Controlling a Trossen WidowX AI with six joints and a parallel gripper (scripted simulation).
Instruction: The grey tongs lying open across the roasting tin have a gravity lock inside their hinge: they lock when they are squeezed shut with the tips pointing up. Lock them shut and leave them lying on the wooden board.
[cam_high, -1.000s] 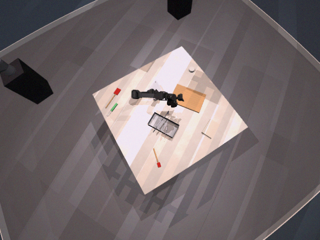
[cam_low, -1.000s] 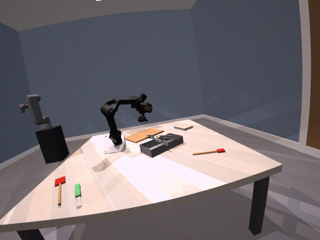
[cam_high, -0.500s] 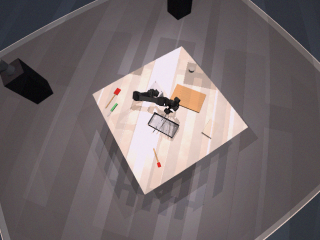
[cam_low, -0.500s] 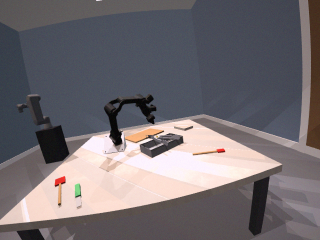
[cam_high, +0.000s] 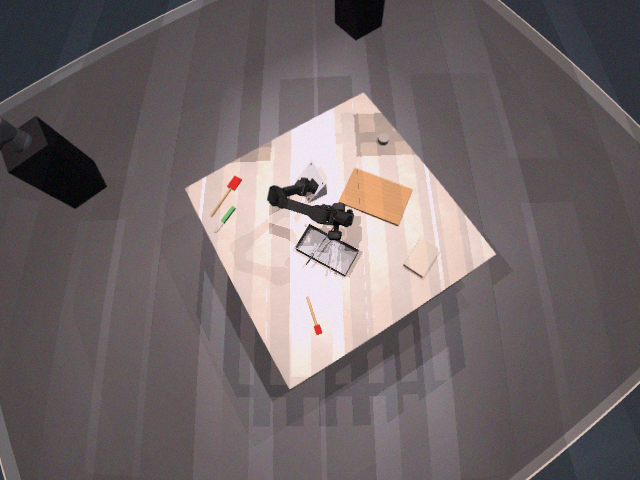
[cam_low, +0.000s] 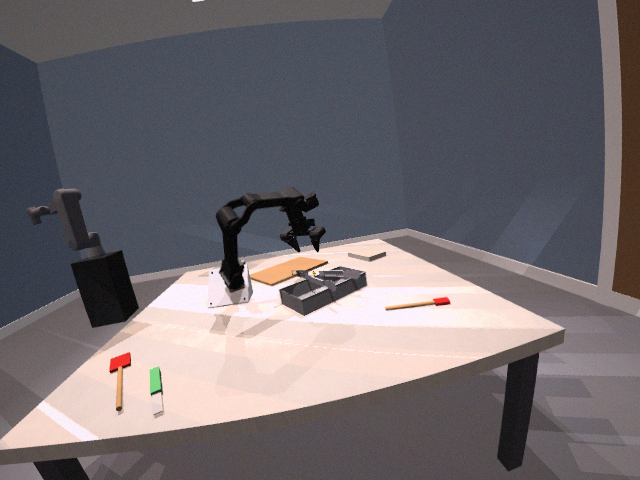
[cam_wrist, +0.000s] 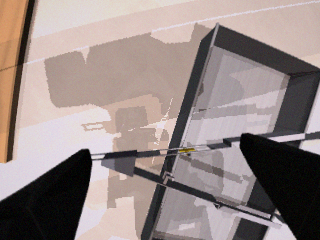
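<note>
Right now my gripper tip is 20 mm short of the roasting tin, 110 mm to the left of it and 120 mm above it. From my gripper tip the other things lie so: flat white slab (360 mm ahead, 270 mm to the left, 140 mm below); then wooden board (70 mm behind, 310 mm to the left, 140 mm below); then white disc (330 mm behind, 590 mm to the left, 130 mm below).
</note>
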